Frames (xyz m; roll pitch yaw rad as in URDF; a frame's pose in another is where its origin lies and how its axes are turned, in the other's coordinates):
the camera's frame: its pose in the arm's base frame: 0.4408 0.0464 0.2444 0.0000 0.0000 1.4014
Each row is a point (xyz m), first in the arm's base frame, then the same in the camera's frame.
Working: the arm's base frame: its pose in the camera's frame: -0.1200 0.4267 -0.2444 0.0000 0.0000 -1.4014

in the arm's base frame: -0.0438 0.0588 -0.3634
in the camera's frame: -0.0695 0.4798 -0.6078
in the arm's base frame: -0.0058 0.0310 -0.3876
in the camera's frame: -0.0905 0.4376 -0.6320
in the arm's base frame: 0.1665 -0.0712 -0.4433
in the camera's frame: -0.1622 0.2505 -0.6877
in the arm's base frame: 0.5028 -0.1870 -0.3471
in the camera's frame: -0.2196 -0.1005 -0.5915
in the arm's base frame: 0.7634 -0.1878 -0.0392
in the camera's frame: -0.1765 -0.3575 -0.2836
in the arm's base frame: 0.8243 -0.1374 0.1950
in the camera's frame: -0.1165 -0.4090 -0.0494
